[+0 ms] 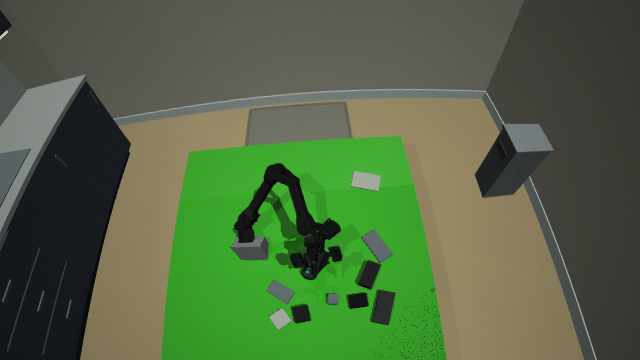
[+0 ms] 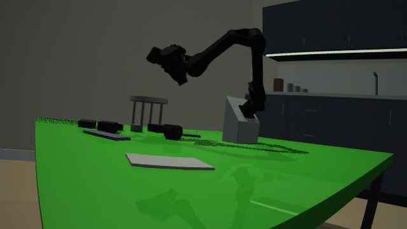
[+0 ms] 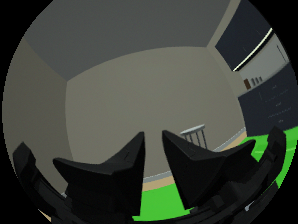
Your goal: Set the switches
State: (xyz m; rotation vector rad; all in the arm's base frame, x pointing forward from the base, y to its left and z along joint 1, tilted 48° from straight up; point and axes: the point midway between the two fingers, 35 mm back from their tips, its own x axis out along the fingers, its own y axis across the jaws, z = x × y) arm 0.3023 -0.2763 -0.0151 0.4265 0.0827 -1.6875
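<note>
My gripper tip is now 60 mm short of the small cube, 40 mm to the left of it and 320 mm above it. Also, from my gripper tip: grey plate: 290 mm ahead, 200 mm to the left, 330 mm below; then light plate: 290 mm ahead, 570 mm to the left, 330 mm below.
</note>
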